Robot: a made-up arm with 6 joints. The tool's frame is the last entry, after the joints. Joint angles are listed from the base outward.
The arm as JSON. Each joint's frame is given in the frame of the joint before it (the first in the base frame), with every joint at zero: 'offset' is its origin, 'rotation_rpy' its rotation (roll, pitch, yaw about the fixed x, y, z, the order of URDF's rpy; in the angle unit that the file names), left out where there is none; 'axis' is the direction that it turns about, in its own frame. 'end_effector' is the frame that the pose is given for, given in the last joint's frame.
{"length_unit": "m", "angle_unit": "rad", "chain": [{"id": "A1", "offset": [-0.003, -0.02, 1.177], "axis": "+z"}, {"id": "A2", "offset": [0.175, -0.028, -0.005], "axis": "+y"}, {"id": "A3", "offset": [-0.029, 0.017, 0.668], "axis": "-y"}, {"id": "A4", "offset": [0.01, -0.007, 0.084], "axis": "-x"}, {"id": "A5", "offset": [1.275, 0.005, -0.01], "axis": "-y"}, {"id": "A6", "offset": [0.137, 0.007, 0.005], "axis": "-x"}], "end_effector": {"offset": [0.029, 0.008, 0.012], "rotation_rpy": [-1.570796, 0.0, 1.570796]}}
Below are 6 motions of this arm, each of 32 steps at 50 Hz.
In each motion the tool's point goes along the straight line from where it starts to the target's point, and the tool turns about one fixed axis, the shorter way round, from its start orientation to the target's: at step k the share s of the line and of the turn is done. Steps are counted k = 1, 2, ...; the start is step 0. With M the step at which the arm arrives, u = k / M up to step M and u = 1 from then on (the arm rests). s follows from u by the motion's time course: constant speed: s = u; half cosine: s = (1 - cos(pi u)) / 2; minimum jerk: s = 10 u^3 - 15 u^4 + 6 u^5.
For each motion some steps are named. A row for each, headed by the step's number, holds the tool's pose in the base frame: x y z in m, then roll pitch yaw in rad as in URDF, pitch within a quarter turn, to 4 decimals.
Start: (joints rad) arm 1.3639 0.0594 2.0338 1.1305 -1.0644 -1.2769
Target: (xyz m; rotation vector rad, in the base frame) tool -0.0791 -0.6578 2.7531 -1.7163 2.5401 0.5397
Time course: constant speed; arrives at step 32
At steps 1, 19, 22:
1: 0.0626 -0.4237 3.0911 2.8973 -0.8865 -2.8420
19: -0.0197 -0.5596 2.8948 2.7536 -0.2441 -2.3051
22: -0.0334 -0.5823 2.8621 2.7662 -0.1351 -2.2342

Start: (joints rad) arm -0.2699 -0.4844 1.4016 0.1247 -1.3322 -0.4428
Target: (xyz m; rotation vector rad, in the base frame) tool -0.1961 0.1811 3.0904 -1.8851 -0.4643 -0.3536
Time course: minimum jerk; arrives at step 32
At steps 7, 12, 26, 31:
7: -0.4689 0.0959 3.0550 -2.1683 -0.4230 1.3397
12: -0.4095 0.1145 3.0627 -2.1336 -0.4510 1.0888
26: -0.2105 0.1766 3.0885 -1.9821 -0.4749 0.2290
31: -0.1962 0.1811 3.0904 -1.9712 -0.4721 0.1673

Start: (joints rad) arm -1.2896 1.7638 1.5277 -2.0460 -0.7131 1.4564
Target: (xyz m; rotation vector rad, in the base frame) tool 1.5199 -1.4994 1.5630 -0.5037 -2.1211 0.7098
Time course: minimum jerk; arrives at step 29
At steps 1, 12, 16, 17, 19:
1: 0.6942 -2.1544 0.8993 -1.7121 -0.6249 0.9901
12: 0.9760 -1.9309 1.1258 -1.8839 -0.6900 1.4540
16: 1.1864 -1.7639 1.2950 -2.0302 -0.6937 1.8152
17: 1.2378 -1.7232 1.3362 -2.0654 -0.6885 1.9028
19: 1.3322 -1.6483 1.4122 -2.1274 -0.6728 2.0619

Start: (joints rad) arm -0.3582 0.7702 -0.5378 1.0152 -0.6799 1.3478
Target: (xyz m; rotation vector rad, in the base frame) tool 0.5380 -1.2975 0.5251 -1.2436 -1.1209 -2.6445
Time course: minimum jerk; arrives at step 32
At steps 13, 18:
13: 0.7725 -0.7362 0.3784 0.5231 -0.5812 -3.0483
18: 0.6721 -0.9766 0.4412 0.6878 -0.6692 3.0499

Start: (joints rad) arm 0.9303 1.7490 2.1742 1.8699 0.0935 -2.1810
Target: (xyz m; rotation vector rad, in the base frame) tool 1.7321 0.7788 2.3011 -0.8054 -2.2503 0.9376
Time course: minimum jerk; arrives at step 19
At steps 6, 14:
6: 1.3572 1.5124 1.8567 -2.0274 -0.2470 2.6346
14: 1.6779 0.8848 2.2369 -2.2054 -0.2616 2.3676

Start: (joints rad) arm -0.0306 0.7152 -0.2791 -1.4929 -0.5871 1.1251
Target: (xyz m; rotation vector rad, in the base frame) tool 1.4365 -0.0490 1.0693 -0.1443 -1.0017 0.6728
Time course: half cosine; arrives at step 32
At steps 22, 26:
22: 1.4401 -0.0340 0.9554 -0.5933 -0.7783 1.1269
26: 1.4379 -0.0433 1.0261 -0.6234 -0.8026 1.0613

